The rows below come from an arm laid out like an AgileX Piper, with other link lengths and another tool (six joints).
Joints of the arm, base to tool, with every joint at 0 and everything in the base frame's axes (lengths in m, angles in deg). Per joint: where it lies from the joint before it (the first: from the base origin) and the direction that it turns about. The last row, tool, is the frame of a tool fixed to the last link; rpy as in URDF.
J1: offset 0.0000 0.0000 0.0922 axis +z
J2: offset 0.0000 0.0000 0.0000 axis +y
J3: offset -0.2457 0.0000 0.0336 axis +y
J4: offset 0.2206 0.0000 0.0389 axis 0.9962 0 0.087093
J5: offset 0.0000 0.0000 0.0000 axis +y
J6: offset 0.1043 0.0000 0.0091 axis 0.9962 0 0.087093
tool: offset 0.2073 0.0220 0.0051 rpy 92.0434 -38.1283 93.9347
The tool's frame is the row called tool.
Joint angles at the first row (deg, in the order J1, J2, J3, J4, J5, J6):
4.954, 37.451, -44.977, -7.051, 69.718, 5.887
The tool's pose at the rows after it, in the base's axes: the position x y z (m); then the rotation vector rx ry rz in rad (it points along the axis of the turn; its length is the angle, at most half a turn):
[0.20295 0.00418 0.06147 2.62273 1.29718 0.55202]
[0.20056 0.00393 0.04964 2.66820 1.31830 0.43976]
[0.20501 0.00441 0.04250 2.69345 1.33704 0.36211]
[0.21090 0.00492 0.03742 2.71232 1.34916 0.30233]
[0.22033 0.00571 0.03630 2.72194 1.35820 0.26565]
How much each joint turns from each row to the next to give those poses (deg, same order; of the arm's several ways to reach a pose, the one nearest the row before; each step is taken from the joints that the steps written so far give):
0.004, 5.093, -1.962, -0.002, 0.251, -0.061
-0.005, 5.350, -1.543, 0.038, 1.071, -0.051
0.001, 5.213, -1.947, 0.025, -0.002, -0.190
0.002, 4.609, -2.071, -0.001, -0.047, -0.065
0.000, 4.233, -2.738, 0.000, 0.000, -0.133

